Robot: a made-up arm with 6 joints. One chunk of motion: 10 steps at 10 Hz.
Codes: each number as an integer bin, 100 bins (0 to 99) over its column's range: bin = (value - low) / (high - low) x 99, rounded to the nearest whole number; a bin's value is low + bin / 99 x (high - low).
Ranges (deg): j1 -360.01..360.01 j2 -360.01..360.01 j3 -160..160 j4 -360.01..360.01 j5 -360.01..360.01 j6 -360.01..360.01
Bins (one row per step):
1: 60 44 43 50 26 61
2: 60 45 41 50 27 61
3: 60 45 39 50 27 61
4: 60 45 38 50 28 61
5: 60 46 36 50 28 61
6: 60 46 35 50 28 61
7: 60 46 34 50 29 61
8: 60 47 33 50 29 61
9: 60 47 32 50 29 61
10: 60 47 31 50 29 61
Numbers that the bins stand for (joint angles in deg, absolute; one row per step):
1: 76.37 -40.00 -21.01 3.64 -170.91 83.64
2: 76.37 -32.73 -27.47 3.64 -163.64 83.64
3: 76.37 -32.73 -33.94 3.64 -163.64 83.64
4: 76.37 -32.73 -37.17 3.64 -156.37 83.64
5: 76.37 -25.46 -43.64 3.64 -156.37 83.64
6: 76.37 -25.46 -46.87 3.64 -156.37 83.64
7: 76.37 -25.46 -50.10 3.64 -149.10 83.64
8: 76.37 -18.18 -53.33 3.64 -149.10 83.64
9: 76.37 -18.18 -56.57 3.64 -149.10 83.64
10: 76.37 -18.18 -59.80 3.64 -149.10 83.64

